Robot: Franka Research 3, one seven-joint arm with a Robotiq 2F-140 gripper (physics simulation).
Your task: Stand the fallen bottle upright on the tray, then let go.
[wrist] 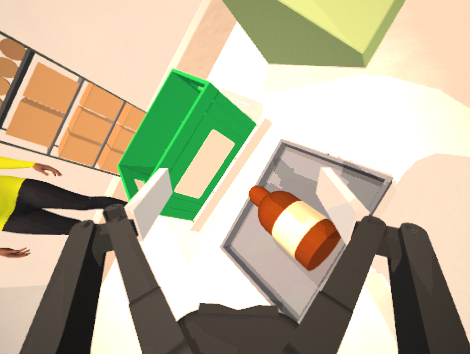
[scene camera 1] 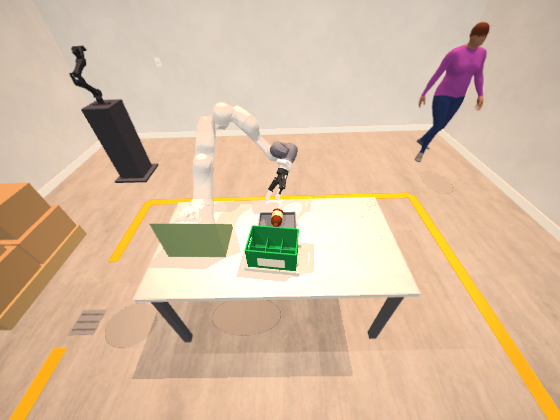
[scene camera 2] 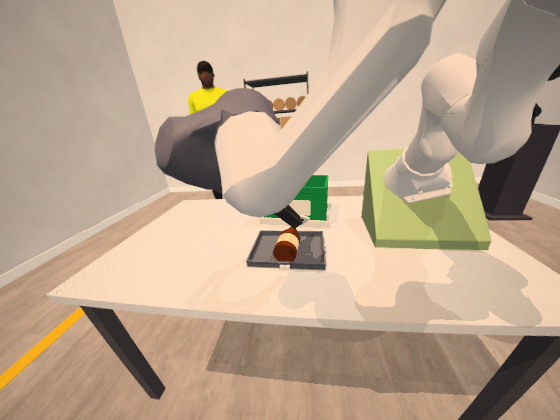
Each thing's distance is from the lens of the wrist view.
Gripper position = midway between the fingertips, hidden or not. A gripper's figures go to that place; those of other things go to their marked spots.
my gripper (wrist: 242, 180): 19 cm
brown bottle (wrist: 310, 237): 28 cm
